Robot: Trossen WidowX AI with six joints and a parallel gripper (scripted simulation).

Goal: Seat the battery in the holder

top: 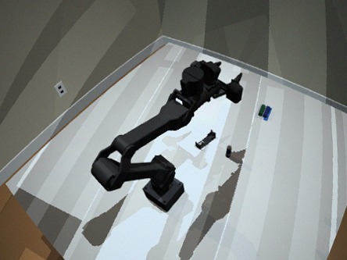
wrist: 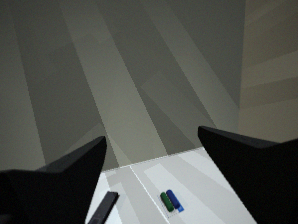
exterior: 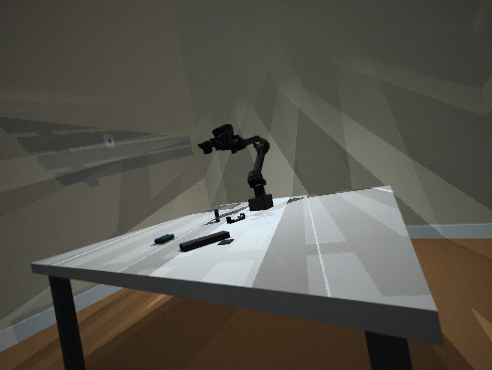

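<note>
My gripper tip is now 60 mm past the battery, 60 mm to the left of it and 360 mm above it. Round my gripper tip: long black bar: 250 mm ahead, 180 mm to the left, 380 mm below.
</note>
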